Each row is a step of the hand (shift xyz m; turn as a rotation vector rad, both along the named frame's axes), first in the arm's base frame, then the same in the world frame.
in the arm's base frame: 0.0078 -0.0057 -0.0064 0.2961 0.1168 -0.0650
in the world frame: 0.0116 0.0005 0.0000 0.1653 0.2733 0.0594
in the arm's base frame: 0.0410 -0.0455 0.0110 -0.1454 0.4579 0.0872
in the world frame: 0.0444 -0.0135 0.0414 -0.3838 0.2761 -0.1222
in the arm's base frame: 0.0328 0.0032 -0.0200 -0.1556 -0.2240 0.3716
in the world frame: 0.0305 0.0235 -0.0014 -0.1872 -0.3030 0.2926
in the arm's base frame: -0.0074 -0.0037 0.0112 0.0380 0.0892 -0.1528
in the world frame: -0.0090 -0.0083 0.0067 0.0618 0.1070 -0.1322
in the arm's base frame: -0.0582 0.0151 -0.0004 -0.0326 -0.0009 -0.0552
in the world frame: -0.0453 -0.0220 -0.0329 0.0099 -0.0152 -0.0615
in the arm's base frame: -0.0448 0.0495 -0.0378 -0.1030 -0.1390 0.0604
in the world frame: -0.0342 0.0168 -0.0666 -0.0264 -0.1775 0.0372
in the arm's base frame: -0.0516 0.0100 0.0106 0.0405 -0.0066 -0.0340
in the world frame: -0.0444 -0.0231 -0.0191 0.0484 0.0213 -0.0066
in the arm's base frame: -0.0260 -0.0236 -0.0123 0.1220 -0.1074 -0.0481
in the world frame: 0.0025 -0.0332 -0.0166 0.1620 -0.0108 0.0487
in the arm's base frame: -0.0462 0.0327 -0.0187 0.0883 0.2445 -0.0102
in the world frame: -0.0368 0.0008 -0.0469 -0.0665 0.2496 -0.0312
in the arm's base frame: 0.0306 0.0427 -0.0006 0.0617 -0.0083 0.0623
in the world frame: -0.0025 0.0524 0.0030 0.0098 0.0243 0.0841
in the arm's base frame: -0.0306 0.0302 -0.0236 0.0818 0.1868 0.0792
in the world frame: -0.0227 0.0083 -0.0427 -0.0896 0.1918 0.0553
